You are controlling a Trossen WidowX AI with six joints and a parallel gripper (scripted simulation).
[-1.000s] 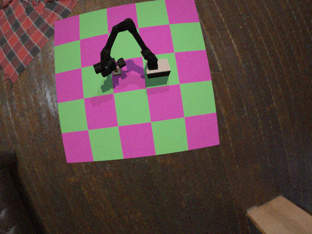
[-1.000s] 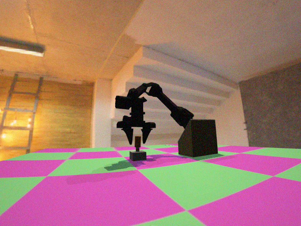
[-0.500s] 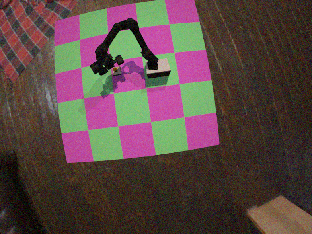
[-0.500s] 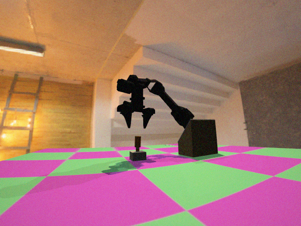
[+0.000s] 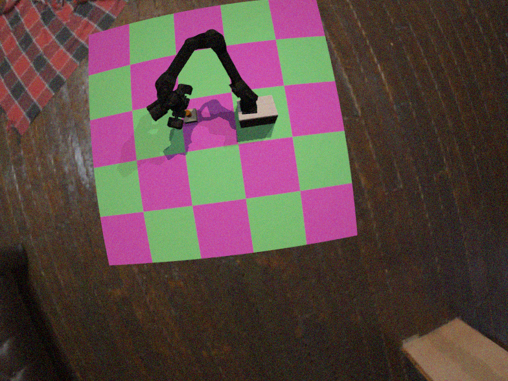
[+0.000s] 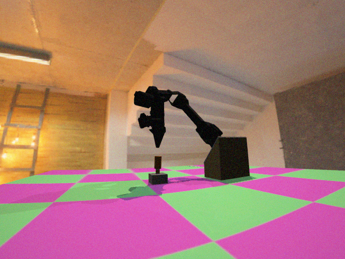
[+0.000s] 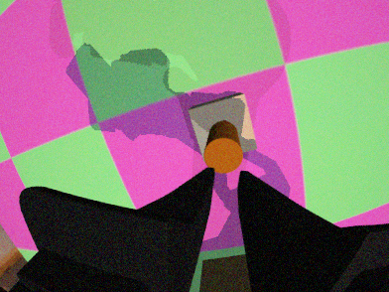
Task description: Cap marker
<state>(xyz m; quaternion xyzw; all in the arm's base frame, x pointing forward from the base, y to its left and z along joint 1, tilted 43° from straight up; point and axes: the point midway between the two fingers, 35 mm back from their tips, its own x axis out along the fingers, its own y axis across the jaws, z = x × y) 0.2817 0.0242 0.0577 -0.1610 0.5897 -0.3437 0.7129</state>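
Now: gripper tip 60 mm above the orange cap. Also, from my gripper tip: holder block: 120 mm below.
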